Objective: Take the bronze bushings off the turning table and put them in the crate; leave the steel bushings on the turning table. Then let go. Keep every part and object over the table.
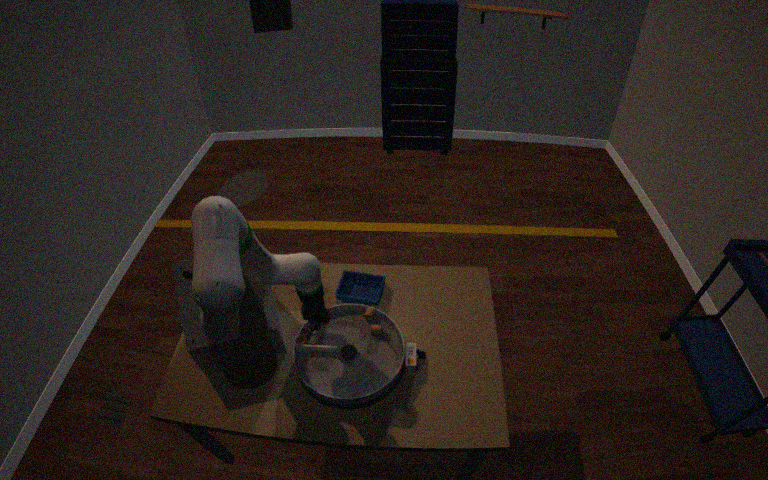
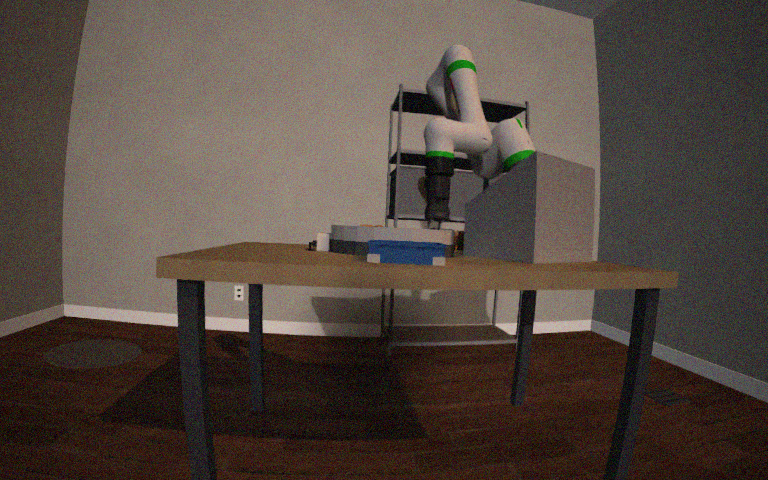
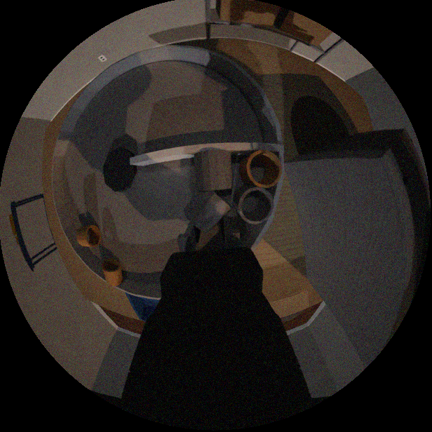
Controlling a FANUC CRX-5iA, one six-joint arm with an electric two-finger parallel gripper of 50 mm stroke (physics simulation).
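Pixels of known places: gripper, fingertip midpoint: (image 1: 319,331); arm's base at its link origin: (image 2: 528,181).
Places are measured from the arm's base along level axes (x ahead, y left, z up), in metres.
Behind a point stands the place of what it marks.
Note:
My gripper (image 1: 317,324) {y 0.018, x 0.328, z -0.213 m} (image 2: 434,225) {y 0.018, x 0.328, z -0.213 m} (image 3: 209,221) is shut on a bronze bushing (image 3: 209,240), low over the turning table (image 1: 334,391) {y -0.222, x 0.453, z -0.215 m} (image 2: 351,233) {y 0.119, x 0.588, z -0.205 m} (image 3: 150,54); the bushing is mostly hidden by fingers and gripper body. Another bronze bushing (image 3: 245,171) stands near the rim beside the bar. Two more bronze bushings, one (image 1: 369,311) {y 0.127, x 0.507, z -0.177 m} (image 3: 89,236) and another (image 1: 377,329) {y 0.050, x 0.555, z -0.178 m} (image 3: 113,274), are on the far side nearer the crate. Steel bushings, one (image 3: 215,171) by the bar, one (image 3: 212,212) before the fingertips and one upright (image 3: 241,206), are close to the gripper. The blue crate (image 1: 360,287) {y 0.309, x 0.421, z -0.262 m} (image 2: 406,252) {y 0.353, x 0.431, z -0.240 m} (image 3: 142,306) stands beside the turning table.
A light bar (image 1: 321,350) {y -0.070, x 0.362, z -0.204 m} (image 3: 180,151) runs from the dark hub (image 1: 348,351) {y -0.051, x 0.463, z -0.206 m} (image 3: 120,169) to the rim. A small white box (image 1: 411,354) {y -0.020, x 0.697, z -0.209 m} (image 2: 322,241) {y 0.031, x 0.691, z -0.236 m} stands beside the turning table. A large grey block (image 2: 535,209) {y 0.193, x 0.048, z -0.108 m} (image 3: 350,225) stands by the arm's base.

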